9 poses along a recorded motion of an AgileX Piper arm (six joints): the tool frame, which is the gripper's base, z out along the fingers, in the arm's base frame.
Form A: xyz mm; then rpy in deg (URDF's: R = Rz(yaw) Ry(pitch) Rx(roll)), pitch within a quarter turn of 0, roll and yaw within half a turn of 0.
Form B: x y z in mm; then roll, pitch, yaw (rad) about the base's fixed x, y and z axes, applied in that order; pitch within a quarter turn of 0, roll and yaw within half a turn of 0. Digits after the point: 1 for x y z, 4 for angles.
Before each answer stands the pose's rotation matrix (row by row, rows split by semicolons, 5 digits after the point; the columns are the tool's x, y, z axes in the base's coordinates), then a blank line. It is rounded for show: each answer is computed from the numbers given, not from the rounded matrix.
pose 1, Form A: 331.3, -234.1, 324.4, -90.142, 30.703, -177.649
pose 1, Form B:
-0.85910 0.51005 0.04229; -0.03527 0.02342 -0.99910; -0.51059 -0.85982 -0.00213

331.3, -234.1, 324.4, -1.5733, 0.5359, -3.1006
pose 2, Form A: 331.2, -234.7, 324.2, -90.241, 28.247, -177.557
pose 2, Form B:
-0.88011 0.47266 0.04461; -0.03755 0.02438 -0.99900; -0.47327 -0.88091 -0.00371

331.2, -234.7, 324.2, -1.5750, 0.4930, -3.0990
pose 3, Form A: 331.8, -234.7, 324.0, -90.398, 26.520, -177.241
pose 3, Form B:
-0.89374 0.44565 0.05123; -0.04307 0.02843 -0.99867; -0.44651 -0.89476 -0.00622

331.8, -234.7, 324.0, -1.5777, 0.4629, -3.0934
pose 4, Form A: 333.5, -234.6, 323.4, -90.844, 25.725, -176.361
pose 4, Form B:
-0.89907 0.43220 0.06984; -0.05718 0.04225 -0.99747; -0.43405 -0.90079 -0.01327

333.5, -234.6, 323.4, -1.5855, 0.4490, -3.0781
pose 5, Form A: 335.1, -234.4, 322.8, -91.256, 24.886, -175.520
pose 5, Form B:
-0.90438 0.41772 0.08729; -0.07086 0.05471 -0.99598; -0.42081 -0.90693 -0.01988

335.1, -234.4, 322.8, -1.5927, 0.4343, -3.0634
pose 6, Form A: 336.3, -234.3, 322.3, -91.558, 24.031, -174.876
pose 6, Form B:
-0.90968 0.40303 0.10031; -0.08157 0.06344 -0.99465; -0.40723 -0.91299 -0.02483

336.3, -234.3, 322.3, -1.5980, 0.4194, -3.0522
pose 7, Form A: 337.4, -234.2, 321.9, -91.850, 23.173, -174.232
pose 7, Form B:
-0.91467 0.38807 0.11309; -0.09239 0.07165 -0.99314; -0.39351 -0.91884 -0.02968

337.4, -234.2, 321.9, -1.6031, 0.4044, -3.0409
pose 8, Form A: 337.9, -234.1, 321.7, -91.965, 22.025, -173.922
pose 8, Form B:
-0.92181 0.36905 0.11861; -0.09816 0.07378 -0.99243; -0.37501 -0.92648 -0.03179

337.9, -234.1, 321.7, -1.6051, 0.3844, -3.0355
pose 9, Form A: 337.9, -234.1, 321.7, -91.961, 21.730, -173.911
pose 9, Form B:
-0.92370 0.36430 0.11861; -0.09854 0.07327 -0.99243; -0.37023 -0.92839 -0.03179

337.9, -234.1, 321.7, -1.6050, 0.3793, -3.0353
